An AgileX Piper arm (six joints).
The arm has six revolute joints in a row. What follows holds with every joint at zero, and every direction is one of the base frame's.
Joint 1 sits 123 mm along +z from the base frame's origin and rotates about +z.
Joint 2 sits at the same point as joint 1 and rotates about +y.
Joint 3 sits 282.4 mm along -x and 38.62 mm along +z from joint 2 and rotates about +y.
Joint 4 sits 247.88 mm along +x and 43.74 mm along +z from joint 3 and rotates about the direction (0.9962, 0, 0.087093).
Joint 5 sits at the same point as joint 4 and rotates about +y.
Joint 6 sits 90.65 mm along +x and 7.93 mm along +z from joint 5 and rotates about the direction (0.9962, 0, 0.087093).
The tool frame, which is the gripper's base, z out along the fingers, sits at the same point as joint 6; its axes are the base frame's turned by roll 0, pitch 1.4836 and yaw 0 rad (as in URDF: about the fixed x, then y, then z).
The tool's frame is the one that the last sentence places.
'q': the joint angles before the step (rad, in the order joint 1, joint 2, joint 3, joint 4, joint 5, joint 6). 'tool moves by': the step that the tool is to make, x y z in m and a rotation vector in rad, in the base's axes. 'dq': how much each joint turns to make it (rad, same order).
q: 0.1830 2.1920 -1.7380 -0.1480 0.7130 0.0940
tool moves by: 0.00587 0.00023 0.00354 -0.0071 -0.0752 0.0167
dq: 0.0000 0.0000 0.0000 -0.0299 -0.0730 0.0059
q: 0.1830 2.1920 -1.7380 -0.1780 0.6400 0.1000
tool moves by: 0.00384 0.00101 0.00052 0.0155 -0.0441 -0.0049
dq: 0.0000 0.0040 0.0000 -0.0071 -0.0490 0.0191
